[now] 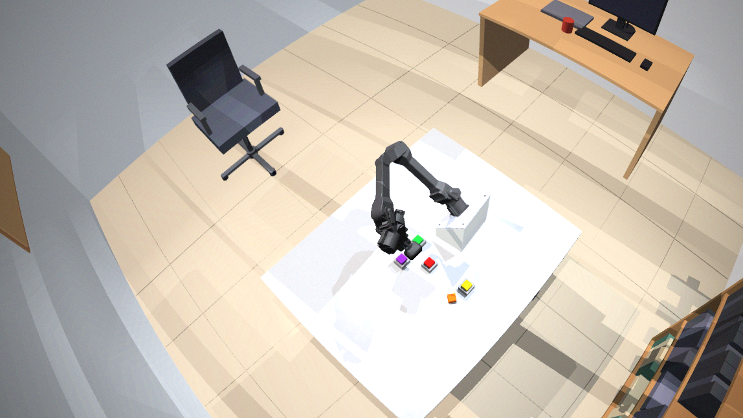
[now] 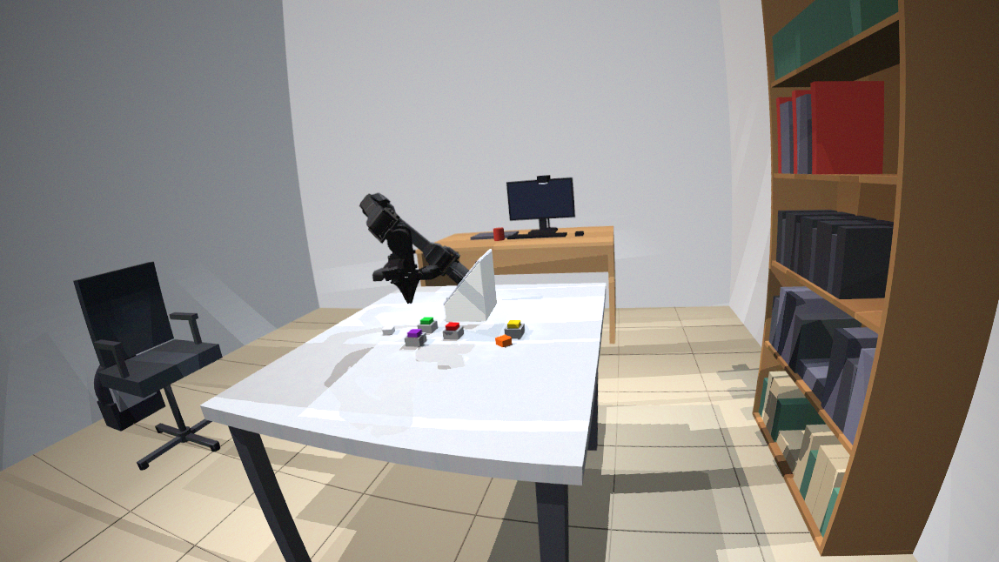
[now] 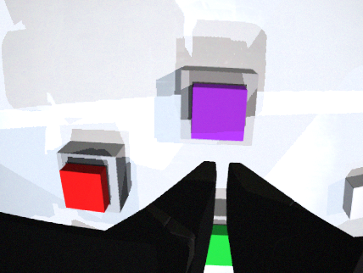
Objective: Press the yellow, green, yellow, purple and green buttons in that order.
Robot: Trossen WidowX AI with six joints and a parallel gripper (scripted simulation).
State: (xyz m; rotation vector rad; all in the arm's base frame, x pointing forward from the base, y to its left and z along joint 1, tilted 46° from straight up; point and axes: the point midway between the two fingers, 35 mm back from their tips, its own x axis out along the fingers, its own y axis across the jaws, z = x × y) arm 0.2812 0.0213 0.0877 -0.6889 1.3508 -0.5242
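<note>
Now: the green button 110 mm behind my gripper tip, 90 mm below it and 20 mm to the right of it. From my gripper tip the other things lie so: red button (90 mm to the left, 90 mm below, 70 mm behind); purple button (90 mm below); small grey block (140 mm to the right, 110 mm below, 70 mm behind).
</note>
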